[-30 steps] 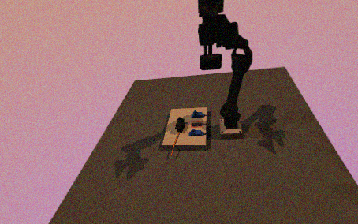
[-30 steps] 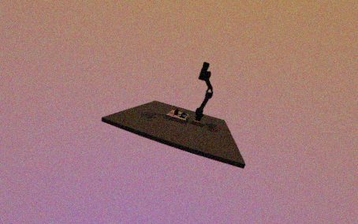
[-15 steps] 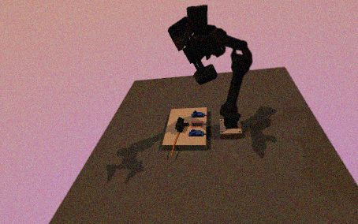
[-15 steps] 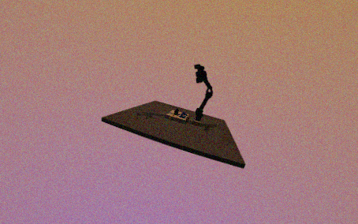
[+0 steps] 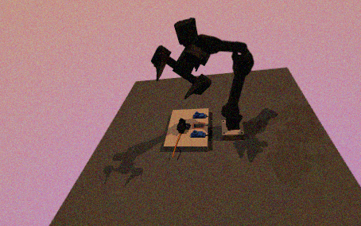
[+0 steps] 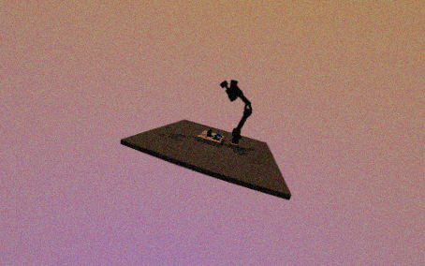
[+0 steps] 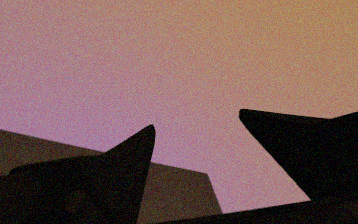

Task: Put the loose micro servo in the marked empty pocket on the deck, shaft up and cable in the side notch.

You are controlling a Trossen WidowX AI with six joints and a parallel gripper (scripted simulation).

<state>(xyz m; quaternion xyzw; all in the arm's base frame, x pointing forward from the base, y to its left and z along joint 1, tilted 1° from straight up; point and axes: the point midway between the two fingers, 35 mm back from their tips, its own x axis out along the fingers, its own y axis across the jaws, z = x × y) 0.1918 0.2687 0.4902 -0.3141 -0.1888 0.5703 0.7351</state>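
The tan deck lies 51 cm below my gripper tip, 32 cm to the right of it and 9 cm ahead of it.
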